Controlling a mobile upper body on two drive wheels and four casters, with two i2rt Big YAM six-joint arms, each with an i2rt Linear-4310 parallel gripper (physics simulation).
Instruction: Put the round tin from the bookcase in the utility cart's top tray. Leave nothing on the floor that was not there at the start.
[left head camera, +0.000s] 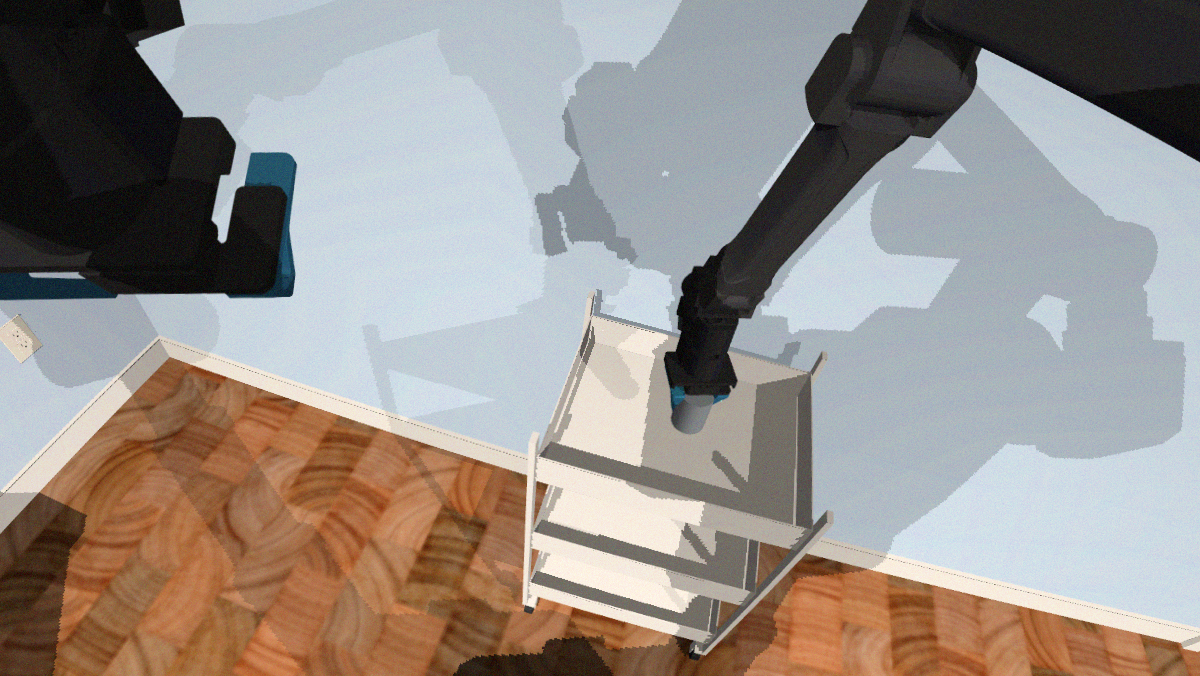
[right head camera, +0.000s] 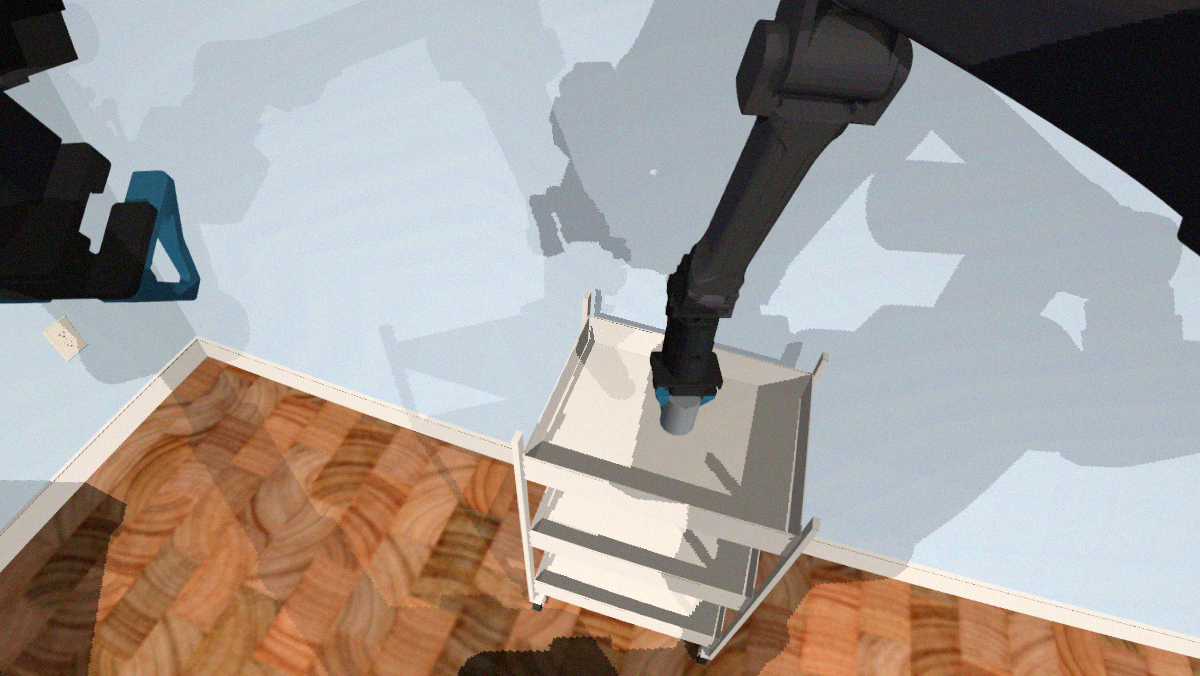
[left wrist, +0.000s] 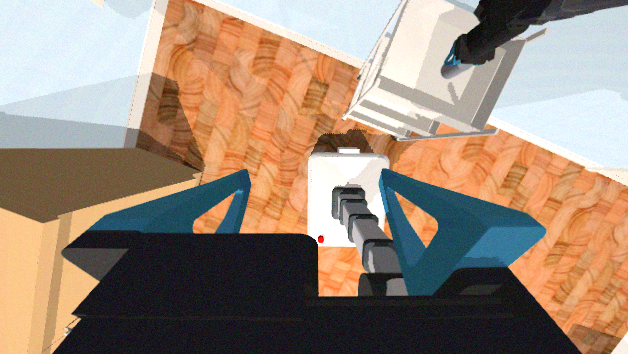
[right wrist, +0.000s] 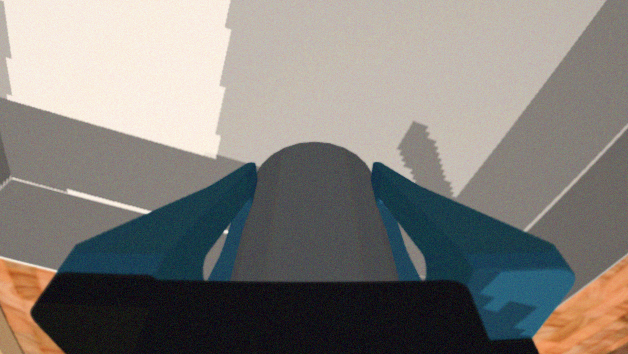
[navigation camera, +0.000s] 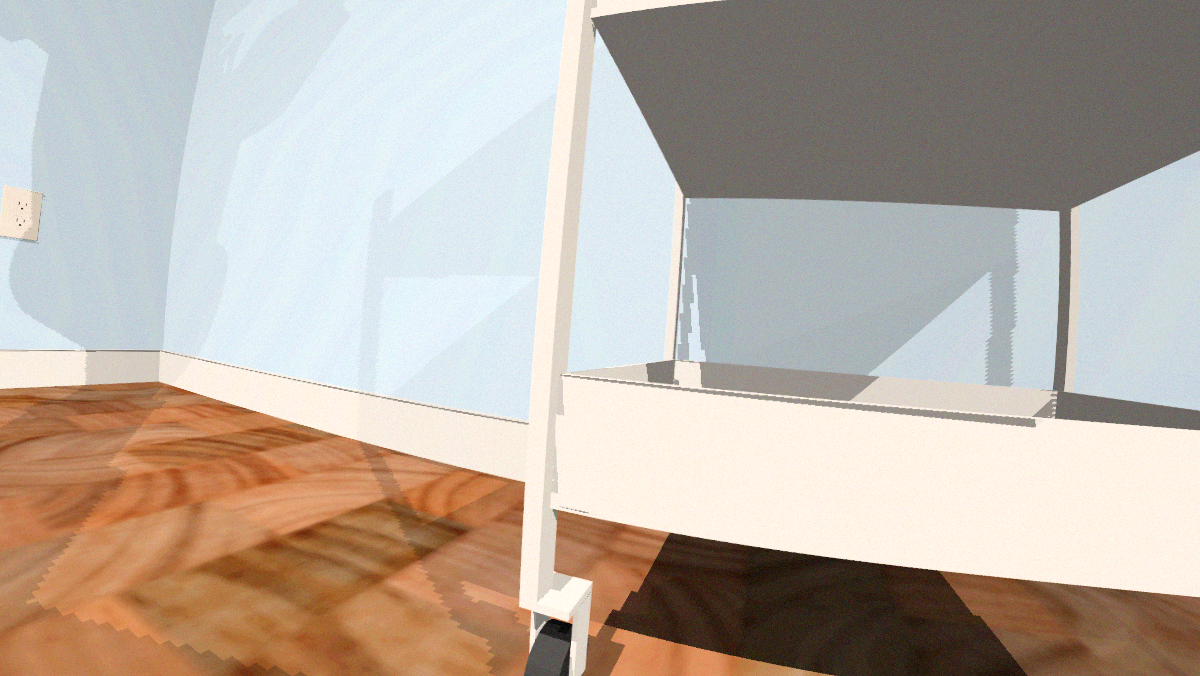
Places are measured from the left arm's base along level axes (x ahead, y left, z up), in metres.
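Where they show: left gripper, fingertip midpoint: (left head camera: 203, 285) (right head camera: 122, 290) (left wrist: 314, 176); right gripper, fingertip midpoint: (left wrist: 451, 63) (right wrist: 314, 176).
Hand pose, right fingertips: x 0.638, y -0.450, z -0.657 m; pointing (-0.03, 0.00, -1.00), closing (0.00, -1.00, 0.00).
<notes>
After its pixels a point has its place.
The round tin (left head camera: 690, 418) {x 0.595, y -0.440, z -0.626 m} (right head camera: 678, 418) {x 0.595, y -0.442, z -0.622 m} (left wrist: 451, 71) {x 0.601, y -0.431, z -0.625 m} (right wrist: 315, 220) {x 0.649, y -0.450, z -0.622 m} is a plain grey cylinder. My right gripper (right wrist: 314, 176) {x 0.638, y -0.450, z -0.657 m} is shut on its sides and holds it over the utility cart's top tray (left head camera: 638, 476) {x 0.566, y -0.375, z -0.747 m} (right head camera: 621, 472) {x 0.575, y -0.365, z -0.747 m}. The tin is within the tray's walls; whether its underside touches the tray floor cannot be told. The cream cart (left head camera: 531, 520) {x 0.558, y -0.204, z -0.880 m} (right head camera: 522, 520) {x 0.557, y -0.198, z -0.886 m} (navigation camera: 558, 293) {x 0.557, y -0.203, z -1.171 m} has three tiers. My left gripper (left wrist: 314, 176) {x 0.335, y 0.000, z -0.141 m} is open and empty, well away from the cart. A bookcase cannot be identified for certain.
A tan wooden piece of furniture (left wrist: 90, 185) {x 0.182, y 0.954, z -0.753 m} stands at the left in the left wrist view. The robot's white base (left wrist: 325, 175) {x 0.180, y -0.075, z -1.150 m} is near the cart. A pale blue wall (left head camera: 403, 243) {x 1.072, y 0.061, z -0.673 m} with white baseboard (left head camera: 335, 403) {x 1.168, y 0.364, z -1.348 m} runs behind the cart. Corner posts rise above the top tray.
</notes>
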